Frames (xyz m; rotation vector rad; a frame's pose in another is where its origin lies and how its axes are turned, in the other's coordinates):
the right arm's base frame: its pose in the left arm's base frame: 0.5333 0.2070 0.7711 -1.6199 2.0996 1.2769
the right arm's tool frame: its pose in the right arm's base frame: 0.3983 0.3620 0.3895 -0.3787 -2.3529 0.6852
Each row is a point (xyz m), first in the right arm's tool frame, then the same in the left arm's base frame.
Working: the right arm's tool frame: its pose in the left arm's base frame: -0.0601 0.2222 0.4727 0.9298 0.5437 1.8568

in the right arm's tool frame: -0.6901 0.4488 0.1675
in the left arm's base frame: -0.0014 -0.5995 0.6373
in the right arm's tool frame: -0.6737 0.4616 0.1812
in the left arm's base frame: -0.0019 -0.5908 0.6606
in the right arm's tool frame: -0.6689 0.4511 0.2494
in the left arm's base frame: 0.0567 -0.5836 0.6967
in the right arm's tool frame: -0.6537 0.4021 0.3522
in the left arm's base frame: 0.1614 -0.5507 0.7307
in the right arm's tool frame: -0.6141 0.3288 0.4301
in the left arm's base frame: 0.2537 -0.4846 0.7414
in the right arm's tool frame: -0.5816 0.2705 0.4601
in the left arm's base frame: 0.3016 -0.4303 0.7307
